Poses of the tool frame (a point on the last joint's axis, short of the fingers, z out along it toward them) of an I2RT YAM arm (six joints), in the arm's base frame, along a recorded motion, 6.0 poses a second.
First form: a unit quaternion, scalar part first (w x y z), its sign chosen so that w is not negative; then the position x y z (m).
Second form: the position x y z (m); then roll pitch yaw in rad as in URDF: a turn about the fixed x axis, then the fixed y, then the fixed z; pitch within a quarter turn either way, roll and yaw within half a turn. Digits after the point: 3 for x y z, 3 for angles.
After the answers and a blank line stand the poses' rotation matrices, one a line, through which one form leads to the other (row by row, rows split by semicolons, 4 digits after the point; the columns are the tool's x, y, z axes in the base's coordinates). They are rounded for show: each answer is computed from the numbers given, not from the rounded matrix.
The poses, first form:
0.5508, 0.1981, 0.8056, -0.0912, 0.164, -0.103, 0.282
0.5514, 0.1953, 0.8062, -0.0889, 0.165, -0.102, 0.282
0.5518, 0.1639, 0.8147, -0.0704, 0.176, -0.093, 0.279
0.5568, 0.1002, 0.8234, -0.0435, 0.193, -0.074, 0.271
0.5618, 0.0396, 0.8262, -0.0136, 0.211, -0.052, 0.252
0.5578, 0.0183, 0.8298, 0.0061, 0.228, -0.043, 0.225
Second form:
0.164, -0.103, 0.282, 2.954, 1.177, 2.534
0.165, -0.102, 0.282, 2.952, 1.178, 2.540
0.176, -0.093, 0.279, 2.970, 1.174, 2.630
0.193, -0.074, 0.271, 3.036, 1.183, 2.828
0.211, -0.052, 0.252, 3.082, 1.193, 3.005
0.228, -0.043, 0.225, 3.061, 1.182, 3.043

-0.3147 0.4197 0.8514; 0.2187 0.9049 -0.3652; -0.9236 0.0713 -0.3766
-0.3157 0.4129 0.8543; 0.2169 0.9079 -0.3587; -0.9238 0.0720 -0.3761
-0.3373 0.3447 0.8760; 0.1894 0.9364 -0.2956; -0.9221 0.0662 -0.3811
-0.3598 0.2135 0.9083; 0.1166 0.9761 -0.1832; -0.9257 0.0399 -0.3761
-0.3656 0.0807 0.9273; 0.0502 0.9965 -0.0670; -0.9294 0.0220 -0.3684
-0.3771 0.0236 0.9259; 0.0372 0.9993 -0.0103; -0.9254 0.0305 -0.3777

